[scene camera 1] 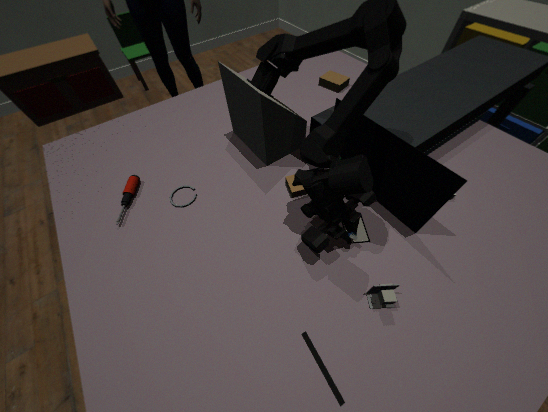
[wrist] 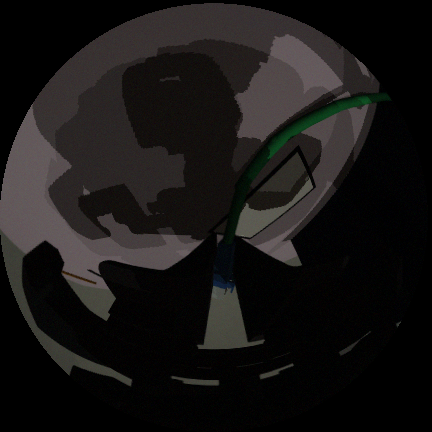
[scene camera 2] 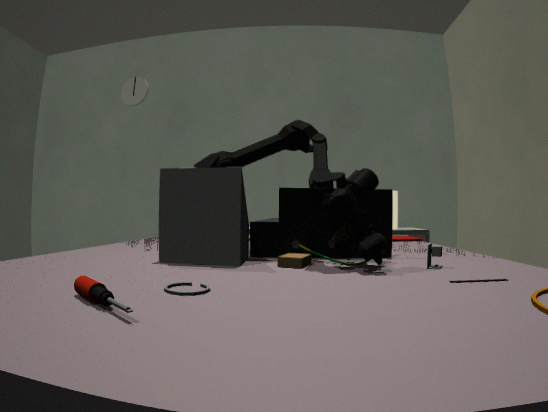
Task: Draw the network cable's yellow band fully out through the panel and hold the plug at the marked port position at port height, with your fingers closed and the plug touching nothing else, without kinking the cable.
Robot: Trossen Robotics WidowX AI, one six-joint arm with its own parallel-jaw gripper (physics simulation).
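Places are measured from the arm's base along level axes (x left, y ahead, z down), in millimetres.
Pixels of known places: gripper, fingertip midpoint: (scene camera 1: pixel 352 241) (wrist: pixel 221 238) (scene camera 2: pixel 379 263); arm's base, origin of the base link: (scene camera 1: pixel 259 89) (scene camera 2: pixel 202 194).
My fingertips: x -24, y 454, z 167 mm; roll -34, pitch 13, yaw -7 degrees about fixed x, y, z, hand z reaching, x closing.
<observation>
For each thing: its top centre in the pictures, then the offset to it from my fingertips. "pt": a spot on its surface instead.
- blue plug, middle of its top: (wrist: pixel 232 297) dx -7, dy -8, dz -45 mm
- green cable, surface spot: (wrist: pixel 285 136) pt dx +13, dy -80, dz +1 mm
- black panel, middle of its top: (scene camera 1: pixel 391 132) (scene camera 2: pixel 337 188) dx +140, dy -97, dz -193 mm
- short yellow stretch, surface spot: (scene camera 2: pixel 303 246) pt dx +111, dy -192, dz -30 mm
- black-outlined pale patch, surface spot: (wrist: pixel 265 218) (scene camera 1: pixel 360 230) pt dx +39, dy -12, dz +6 mm
- small bracket with a pale block, middle of its top: (scene camera 1: pixel 389 292) (scene camera 2: pixel 435 244) dx -43, dy +131, dz -49 mm
- red screwdriver, middle of its top: (scene camera 2: pixel 101 285) (scene camera 1: pixel 123 196) dx -437, dy -441, dz -22 mm
- dark ring, middle of its top: (scene camera 2: pixel 186 287) (scene camera 1: pixel 183 195) dx -299, dy -372, dz +2 mm
- black strip, middle of its top: (scene camera 2: pixel 479 280) (scene camera 1: pixel 321 365) dx -220, dy +157, dz +5 mm
My gripper (scene camera 1: pixel 349 234) (wrist: pixel 221 238) is shut on the blue plug (wrist: pixel 223 279), low over the table; in scene camera 2 the fingers are dark and hard to make out. The green cable (scene camera 2: pixel 330 258) (wrist: pixel 285 136) curves smoothly from the plug to the black panel (scene camera 1: pixel 415 190) (scene camera 2: pixel 300 210). A short yellow stretch (scene camera 2: pixel 303 246) of cable shows at the panel; whether the whole band is out cannot be told. A black-outlined pale patch (scene camera 1: pixel 361 234) (wrist: pixel 265 218) lies below and beside the plug. A small bracket with a pale block (scene camera 1: pixel 389 296) (scene camera 2: pixel 436 251) stands apart from the gripper.
A tall grey box (scene camera 1: pixel 250 117) (scene camera 2: pixel 200 215) stands left of the panel. A tan block (scene camera 1: pixel 295 186) (scene camera 2: pixel 294 260) lies near the arm, another tan block (scene camera 1: pixel 334 80) farther back. A red screwdriver (scene camera 1: pixel 131 185) (scene camera 2: pixel 87 286), a dark ring (scene camera 1: pixel 172 199) and a black strip (scene camera 1: pixel 322 367) lie on the table.
</observation>
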